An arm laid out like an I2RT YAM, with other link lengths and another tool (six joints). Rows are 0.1 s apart.
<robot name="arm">
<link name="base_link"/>
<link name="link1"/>
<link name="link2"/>
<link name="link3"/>
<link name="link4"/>
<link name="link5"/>
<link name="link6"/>
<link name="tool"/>
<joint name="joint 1" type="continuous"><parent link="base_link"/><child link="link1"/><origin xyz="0 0 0.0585"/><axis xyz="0 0 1"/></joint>
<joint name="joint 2" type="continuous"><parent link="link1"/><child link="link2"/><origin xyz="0.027 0.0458 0.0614" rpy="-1.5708 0 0"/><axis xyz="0 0 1"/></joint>
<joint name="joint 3" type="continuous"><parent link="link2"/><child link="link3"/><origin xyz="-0.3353 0 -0.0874" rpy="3.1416 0 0"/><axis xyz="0 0 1"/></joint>
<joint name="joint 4" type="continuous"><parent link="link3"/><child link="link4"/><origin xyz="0.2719 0.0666 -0.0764"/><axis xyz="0 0 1"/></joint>
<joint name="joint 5" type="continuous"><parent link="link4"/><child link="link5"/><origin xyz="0.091 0.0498 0.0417" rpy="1.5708 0 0"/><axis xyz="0 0 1"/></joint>
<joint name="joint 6" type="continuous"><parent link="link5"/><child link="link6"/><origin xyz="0.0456 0 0.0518" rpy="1.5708 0 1.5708"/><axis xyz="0 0 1"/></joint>
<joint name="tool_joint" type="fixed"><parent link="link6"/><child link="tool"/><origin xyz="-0.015 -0.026 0.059" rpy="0 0.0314 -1.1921"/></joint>
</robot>
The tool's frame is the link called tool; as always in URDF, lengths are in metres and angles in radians. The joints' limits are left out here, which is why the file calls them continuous.
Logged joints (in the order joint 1, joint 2, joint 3, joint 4, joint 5, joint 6), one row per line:
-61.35, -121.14, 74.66, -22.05, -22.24, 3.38
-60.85, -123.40, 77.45, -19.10, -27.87, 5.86
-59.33, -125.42, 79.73, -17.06, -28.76, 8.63
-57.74, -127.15, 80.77, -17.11, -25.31, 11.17
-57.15, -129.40, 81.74, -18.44, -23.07, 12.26
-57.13, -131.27, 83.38, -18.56, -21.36, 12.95
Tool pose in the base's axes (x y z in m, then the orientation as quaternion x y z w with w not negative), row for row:
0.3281, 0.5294, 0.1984, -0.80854, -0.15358, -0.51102, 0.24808
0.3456, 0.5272, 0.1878, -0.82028, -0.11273, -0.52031, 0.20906
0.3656, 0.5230, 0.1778, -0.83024, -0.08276, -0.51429, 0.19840
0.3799, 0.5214, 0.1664, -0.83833, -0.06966, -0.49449, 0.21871
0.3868, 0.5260, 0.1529, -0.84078, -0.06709, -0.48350, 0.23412
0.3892, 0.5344, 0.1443, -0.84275, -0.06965, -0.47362, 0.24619
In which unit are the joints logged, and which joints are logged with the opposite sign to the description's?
The joints are logged in degrees. Opposite sign: joint 1, joint 2, joint 4, joint 5.
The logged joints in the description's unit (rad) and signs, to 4 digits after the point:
1.0708, 2.1143, 1.3031, 0.3848, 0.3882, 0.0590
1.0620, 2.1537, 1.3518, 0.3334, 0.4864, 0.1023
1.0355, 2.1890, 1.3916, 0.2978, 0.5020, 0.1506
1.0078, 2.2192, 1.4097, 0.2986, 0.4417, 0.1950
0.9975, 2.2585, 1.4266, 0.3218, 0.4026, 0.2140
0.9971, 2.2911, 1.4553, 0.3239, 0.3728, 0.2260

